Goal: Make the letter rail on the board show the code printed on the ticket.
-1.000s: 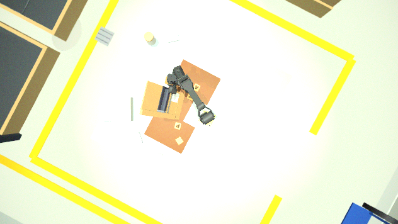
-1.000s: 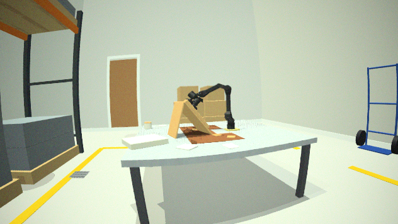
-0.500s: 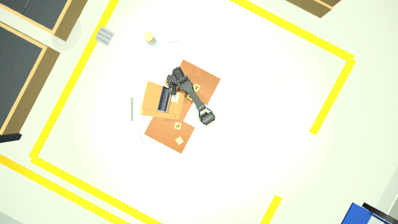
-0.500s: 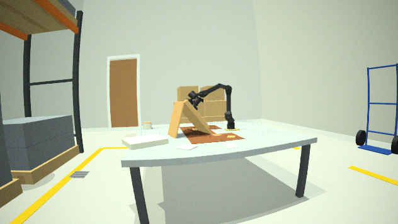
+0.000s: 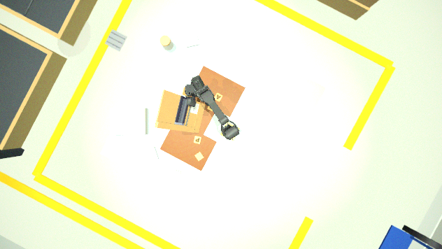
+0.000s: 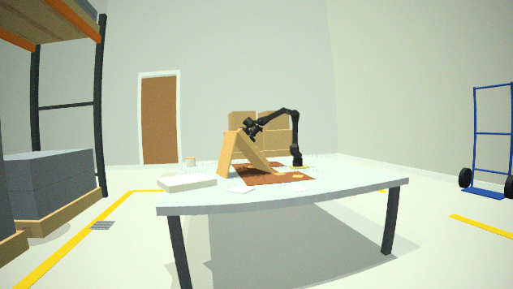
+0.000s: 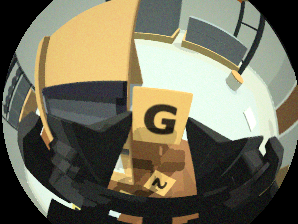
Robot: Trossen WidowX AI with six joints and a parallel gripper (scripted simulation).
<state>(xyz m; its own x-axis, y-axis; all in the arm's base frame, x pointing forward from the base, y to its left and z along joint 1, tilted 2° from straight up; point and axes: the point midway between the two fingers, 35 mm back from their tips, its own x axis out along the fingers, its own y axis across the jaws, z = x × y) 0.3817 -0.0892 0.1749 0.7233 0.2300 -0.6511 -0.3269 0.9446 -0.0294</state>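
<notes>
Right now my gripper tip is 9 cm past the white ticket, 7 cm to the right of it and 8 cm above it. From my gripper tip the other things lie so: letter tile: right at my gripper tip; small cup: 38 cm ahead, 25 cm to the right, 13 cm below; brown mat: 20 cm behind, 10 cm to the left, 16 cm below.
</notes>
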